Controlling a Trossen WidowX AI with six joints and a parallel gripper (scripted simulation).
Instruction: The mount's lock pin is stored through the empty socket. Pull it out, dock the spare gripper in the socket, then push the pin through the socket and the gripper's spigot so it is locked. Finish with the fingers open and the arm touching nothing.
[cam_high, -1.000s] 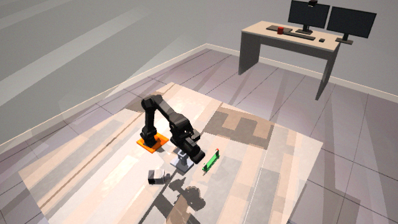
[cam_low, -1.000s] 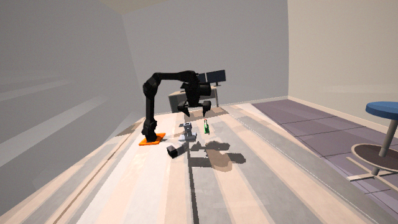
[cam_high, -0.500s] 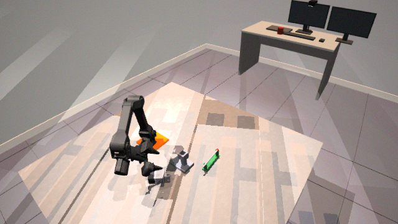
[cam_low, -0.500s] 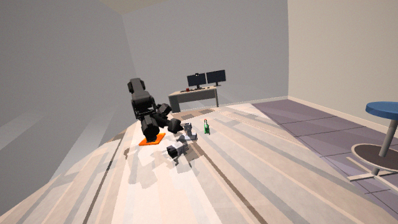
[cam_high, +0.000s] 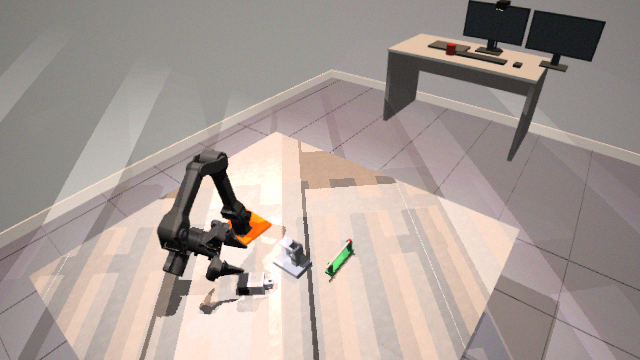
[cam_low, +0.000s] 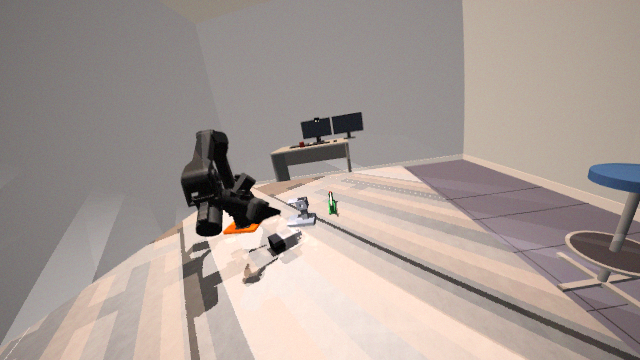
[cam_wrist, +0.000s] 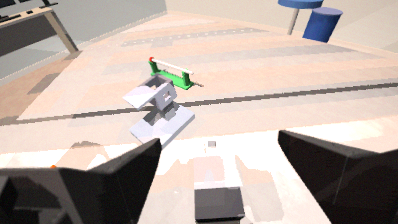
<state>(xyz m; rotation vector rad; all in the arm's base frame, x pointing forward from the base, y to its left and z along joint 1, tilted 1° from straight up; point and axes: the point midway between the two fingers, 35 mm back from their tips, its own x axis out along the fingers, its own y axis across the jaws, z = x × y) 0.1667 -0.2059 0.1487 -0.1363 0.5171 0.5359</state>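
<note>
My gripper tip is 12 cm above the spare gripper, 1 cm to the right of it and 1 cm short of it. The rest, counted from my gripper tip: green rack: 24 cm to the left, 20 cm ahead, 12 cm below; then grey mount: 15 cm to the left, 9 cm below, 7 cm ahead.
</note>
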